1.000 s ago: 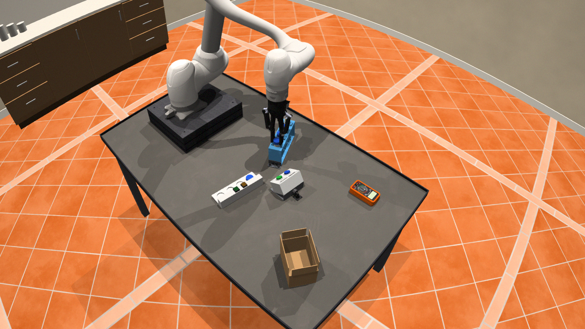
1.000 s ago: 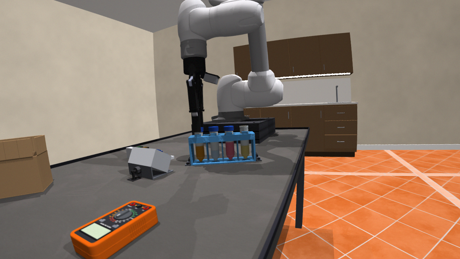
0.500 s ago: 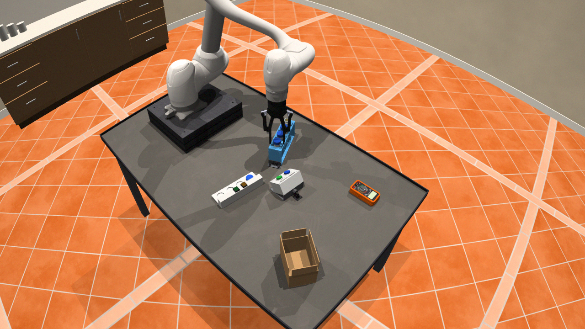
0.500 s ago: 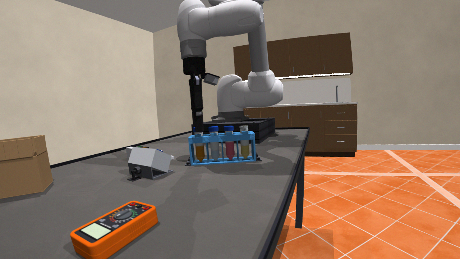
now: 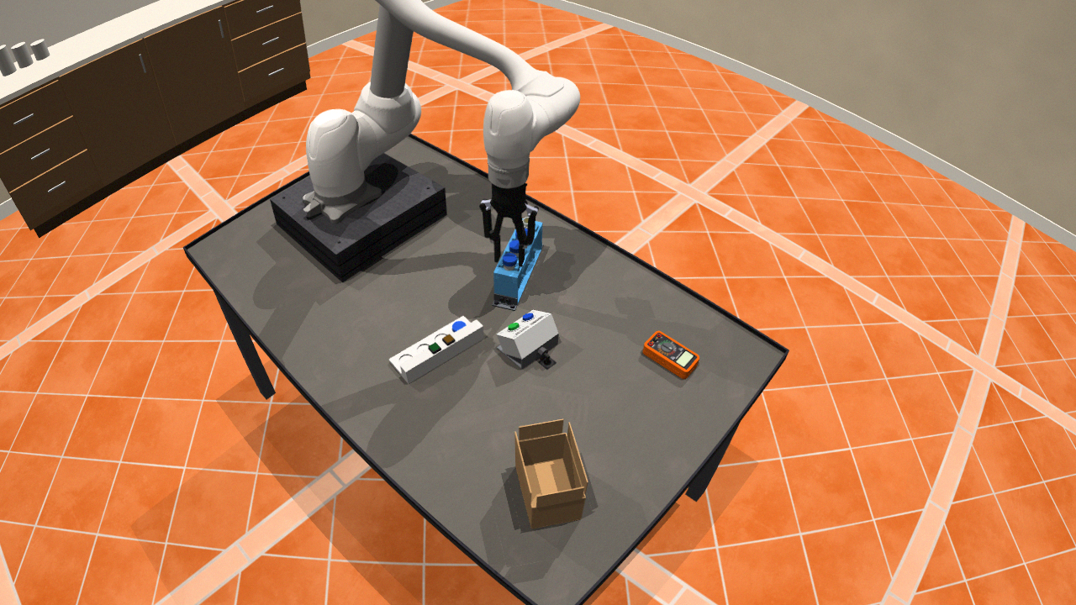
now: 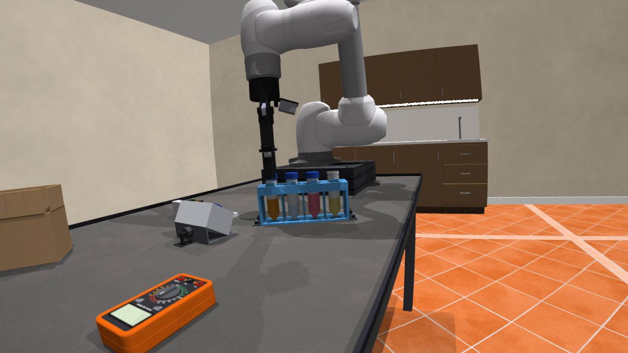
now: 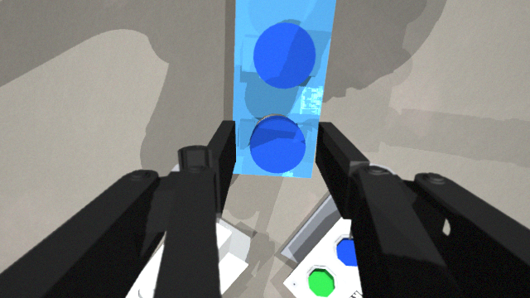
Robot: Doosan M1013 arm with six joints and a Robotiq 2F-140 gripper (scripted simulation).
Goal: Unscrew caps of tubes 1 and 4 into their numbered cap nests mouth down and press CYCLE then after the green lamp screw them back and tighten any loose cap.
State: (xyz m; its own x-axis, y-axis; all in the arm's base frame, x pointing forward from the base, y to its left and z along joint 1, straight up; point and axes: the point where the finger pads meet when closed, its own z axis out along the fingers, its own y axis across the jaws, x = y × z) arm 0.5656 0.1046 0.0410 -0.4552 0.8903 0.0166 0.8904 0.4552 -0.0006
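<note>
My hand is 120 mm short of the blue key, 80 mm to the left of it and 80 mm above it. The rest, counted from my hand: green key 120 mm ahead, 120 mm to the right, 80 mm below; grey key housing 140 mm ahead, 100 mm to the right, 90 mm below.
</note>
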